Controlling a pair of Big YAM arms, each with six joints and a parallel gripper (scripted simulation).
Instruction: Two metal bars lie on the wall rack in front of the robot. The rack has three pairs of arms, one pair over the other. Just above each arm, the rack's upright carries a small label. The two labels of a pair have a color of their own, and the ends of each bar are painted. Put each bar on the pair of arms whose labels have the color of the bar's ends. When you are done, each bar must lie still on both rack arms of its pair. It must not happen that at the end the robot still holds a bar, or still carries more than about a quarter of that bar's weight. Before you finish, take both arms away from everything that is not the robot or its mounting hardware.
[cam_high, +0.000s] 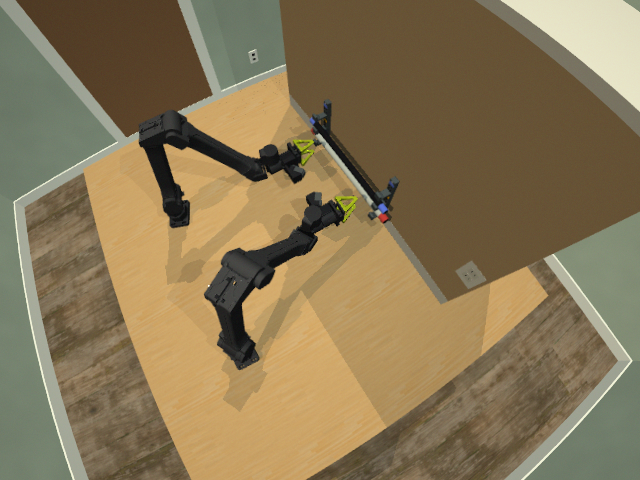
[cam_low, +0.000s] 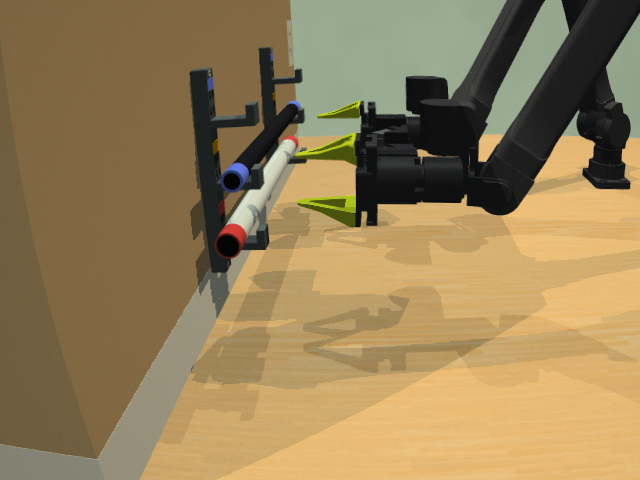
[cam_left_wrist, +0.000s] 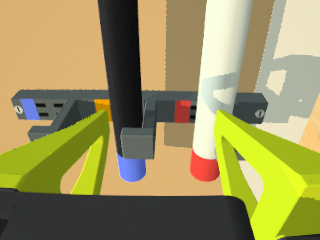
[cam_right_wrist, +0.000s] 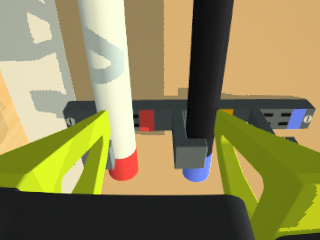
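The black bar is 15 cm to the right of my left hand, 7 cm ahead of it and 3 cm above it. Also, from my left hand: grey baseboard 18 cm to the right, 12 cm below, 12 cm ahead; brown wall 29 cm above, 27 cm ahead, 18 cm to the right.
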